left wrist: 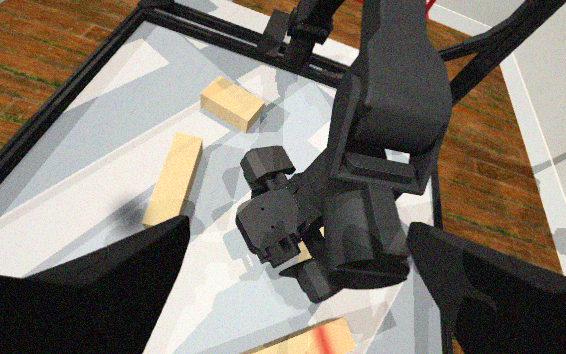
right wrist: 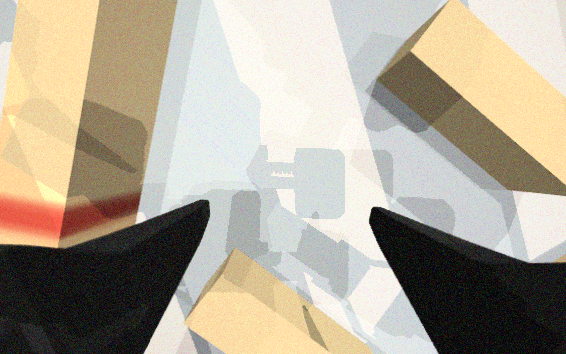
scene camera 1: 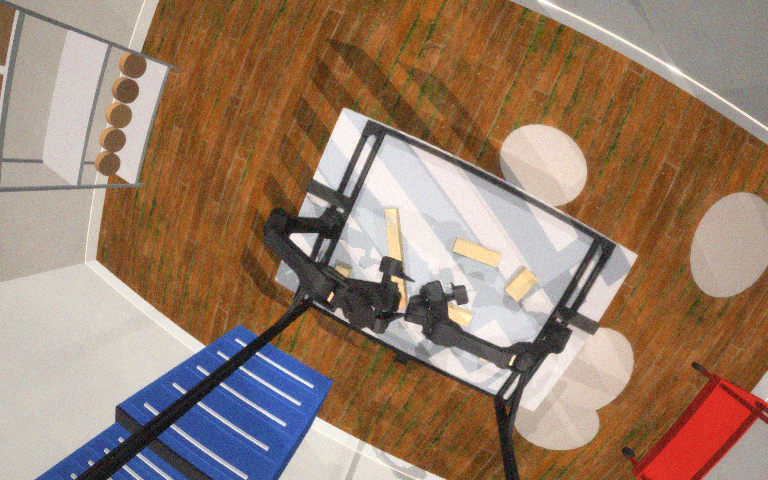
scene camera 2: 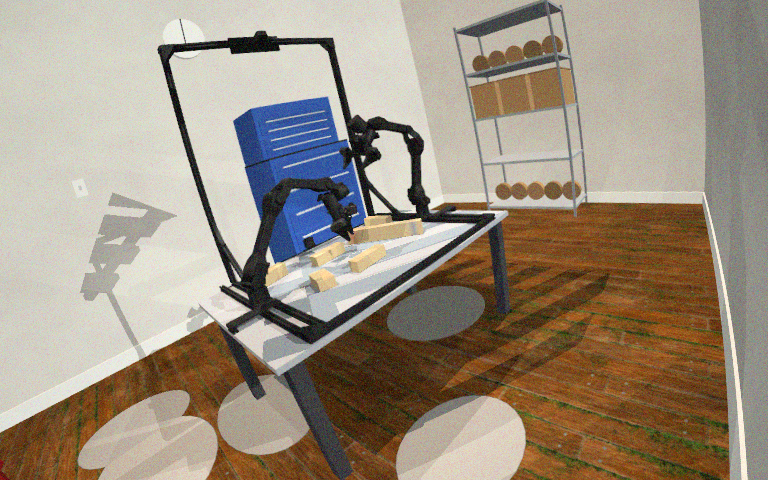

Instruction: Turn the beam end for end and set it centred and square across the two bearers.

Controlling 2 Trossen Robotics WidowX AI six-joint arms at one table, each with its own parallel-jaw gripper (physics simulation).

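Places are measured from the left arm's base along level axes (x right, y ahead, z up), in metres.
Pixels of known places: left gripper, fingertip midpoint: (left wrist: 300,229) (scene camera 1: 409,298) (scene camera 2: 352,169); right gripper, fingertip midpoint: (right wrist: 291,210) (scene camera 2: 351,237); left arm's base, origin of the base link: (scene camera 1: 335,219) (scene camera 2: 423,215); right arm's base, origin of the base link: (left wrist: 297,57) (scene camera 1: 554,329) (scene camera 2: 260,301).
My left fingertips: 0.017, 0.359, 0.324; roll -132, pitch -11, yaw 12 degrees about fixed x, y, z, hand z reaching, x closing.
Ahead of a thing's pixels: the offset from my left fingertips to its top centre, as dx, dy, dz.
The beam {+0.005, -0.093, -0.280} (scene camera 1: 393,232) (scene camera 2: 396,229) (left wrist: 300,345) (right wrist: 50,75), long and pale with a red band near one end, lies on the table; in scene camera 1 that end is lowest, partly under my left gripper (scene camera 1: 396,295) (scene camera 2: 359,160), which hangs high, open and empty. Two similar shorter blocks, seemingly the bearers, lie to its right in scene camera 1: one {-0.141, +0.146, -0.299} (scene camera 1: 476,252) (scene camera 2: 368,258) (left wrist: 175,180) (right wrist: 500,85) shows fully, the other {+0.099, +0.165, -0.299} (scene camera 1: 459,314) (scene camera 2: 327,254) (right wrist: 260,320) is partly hidden by the right arm. My right gripper (scene camera 1: 438,301) (scene camera 2: 346,221) (right wrist: 291,210) is open and empty, low between beam and blocks.
A short thick block {-0.112, +0.346, -0.305} (scene camera 1: 521,284) (scene camera 2: 322,280) (left wrist: 232,102) lies beyond the bearers. Another block {+0.201, -0.245, -0.296} (scene camera 1: 342,270) (scene camera 2: 378,219) lies behind the beam, and one {+0.171, +0.408, -0.293} (scene camera 2: 276,273) is near the right arm's base. A black frame (scene camera 1: 487,181) (scene camera 2: 390,277) borders the table.
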